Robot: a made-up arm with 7 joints.
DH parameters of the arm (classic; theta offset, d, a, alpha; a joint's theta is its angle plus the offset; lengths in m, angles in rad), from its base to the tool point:
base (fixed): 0 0.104 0 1.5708
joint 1: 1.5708 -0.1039 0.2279 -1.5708
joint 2: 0 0.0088 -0.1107 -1.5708
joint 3: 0 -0.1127 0.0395 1.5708
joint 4: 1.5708 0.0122 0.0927 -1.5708
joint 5: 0 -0.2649 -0.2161 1.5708
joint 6: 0 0.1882 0.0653 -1.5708
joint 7: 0.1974 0 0.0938 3.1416
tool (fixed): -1.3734 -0.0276 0 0
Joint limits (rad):
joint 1: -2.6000..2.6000
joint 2: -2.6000..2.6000
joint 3: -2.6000..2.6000
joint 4: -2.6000..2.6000
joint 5: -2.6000..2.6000
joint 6: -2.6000..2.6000
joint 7: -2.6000..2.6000
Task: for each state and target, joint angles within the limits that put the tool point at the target. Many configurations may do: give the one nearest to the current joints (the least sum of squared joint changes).
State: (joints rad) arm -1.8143 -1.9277 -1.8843 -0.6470 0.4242 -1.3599 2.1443
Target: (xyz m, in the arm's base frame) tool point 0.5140 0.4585 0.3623
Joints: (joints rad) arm -1.4515 -2.6000 -1.9823 -0.3934 0.9140 -1.4389 2.1852
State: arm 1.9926 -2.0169 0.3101 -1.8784 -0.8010 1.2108 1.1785
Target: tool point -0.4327 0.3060 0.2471
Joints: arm 1.4130 -2.6000 0.0493 -2.6000 -0.7830 1.6421 0.9081
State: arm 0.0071 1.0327 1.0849 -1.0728 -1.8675 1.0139 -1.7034
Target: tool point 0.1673 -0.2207 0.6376
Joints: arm 0.0300 1.4184 0.8980 -0.9277 -1.8119 0.9646 -1.7197
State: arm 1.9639 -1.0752 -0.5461 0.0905 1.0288 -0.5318 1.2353
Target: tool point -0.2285 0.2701 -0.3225
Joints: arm 1.9399 -1.2714 -1.0107 0.5020 1.2937 -0.9448 0.9698
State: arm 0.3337 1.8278 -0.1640 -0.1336 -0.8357 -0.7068 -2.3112
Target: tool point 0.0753 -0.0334 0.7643
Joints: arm -0.1577 1.3305 -0.1376 -0.7037 -0.9788 -0.7088 -2.2987
